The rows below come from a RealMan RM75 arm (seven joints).
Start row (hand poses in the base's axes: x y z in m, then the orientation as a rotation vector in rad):
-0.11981, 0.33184, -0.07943, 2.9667, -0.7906, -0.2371
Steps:
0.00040, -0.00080, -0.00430, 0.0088, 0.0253, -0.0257
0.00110, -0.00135, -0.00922, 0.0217, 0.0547, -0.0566
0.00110, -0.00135, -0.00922, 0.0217, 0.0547, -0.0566
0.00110, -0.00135, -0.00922, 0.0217, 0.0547, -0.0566
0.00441, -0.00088, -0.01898, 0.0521, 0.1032, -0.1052
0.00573, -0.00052, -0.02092, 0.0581, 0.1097, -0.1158
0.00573, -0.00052, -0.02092, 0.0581, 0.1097, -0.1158
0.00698, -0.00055, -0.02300, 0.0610, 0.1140, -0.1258
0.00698, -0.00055, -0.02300, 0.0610, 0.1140, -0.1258
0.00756, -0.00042, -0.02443, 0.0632, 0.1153, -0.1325
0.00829, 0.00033, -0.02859, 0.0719, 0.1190, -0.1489
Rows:
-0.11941, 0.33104, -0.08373, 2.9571, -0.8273, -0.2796
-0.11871, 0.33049, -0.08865, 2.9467, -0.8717, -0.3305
-0.11871, 0.33049, -0.08865, 2.9467, -0.8717, -0.3305
-0.11871, 0.33049, -0.08865, 2.9467, -0.8717, -0.3305
-0.11540, 0.33096, -0.09841, 2.9354, -0.9423, -0.4191
-0.11408, 0.33132, -0.10035, 2.9337, -0.9582, -0.4322
-0.11408, 0.33132, -0.10035, 2.9337, -0.9582, -0.4322
-0.11283, 0.33129, -0.10243, 2.9302, -0.9729, -0.4405
-0.11283, 0.33129, -0.10243, 2.9302, -0.9729, -0.4405
-0.11225, 0.33142, -0.10386, 2.9287, -0.9831, -0.4439
-0.11152, 0.33217, -0.10802, 2.9277, -1.0086, -0.4547

